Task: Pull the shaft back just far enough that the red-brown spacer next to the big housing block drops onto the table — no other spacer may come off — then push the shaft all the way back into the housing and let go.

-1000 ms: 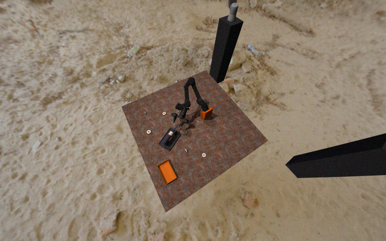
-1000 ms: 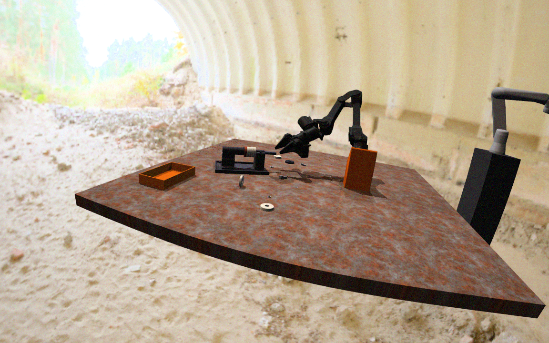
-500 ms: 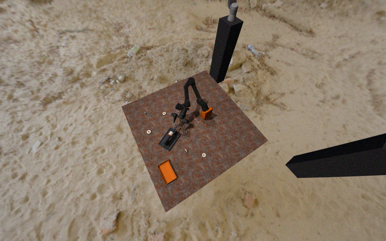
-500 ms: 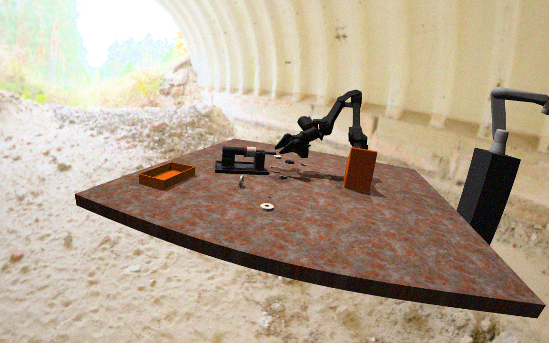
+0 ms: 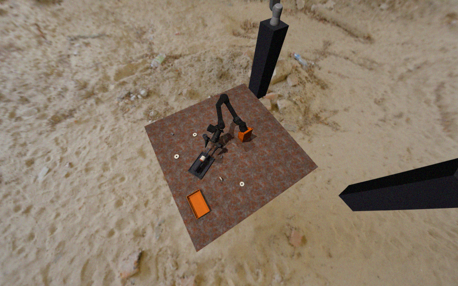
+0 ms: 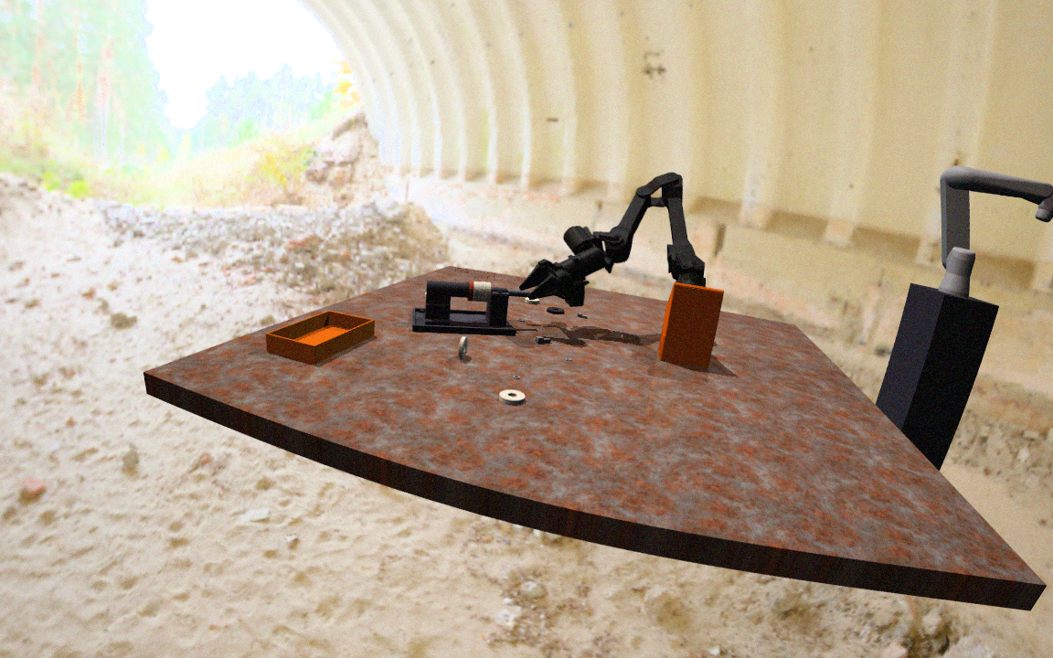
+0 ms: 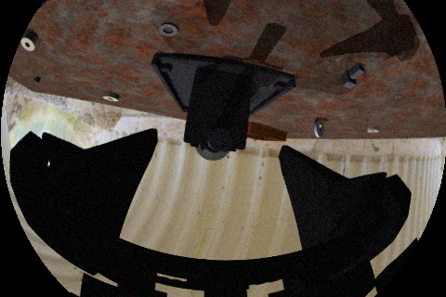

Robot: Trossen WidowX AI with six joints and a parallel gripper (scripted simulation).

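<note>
Right now the shaft is 6 cm ahead of my gripper tip and 3 cm to the left of it. The rest, counted from my gripper tip: orange tray: 32 cm ahead, 34 cm to the left, 7 cm below; then red-brown spacer: 12 cm ahead, 5 cm to the left; then cream spacer: 10 cm ahead, 4 cm to the left.
</note>
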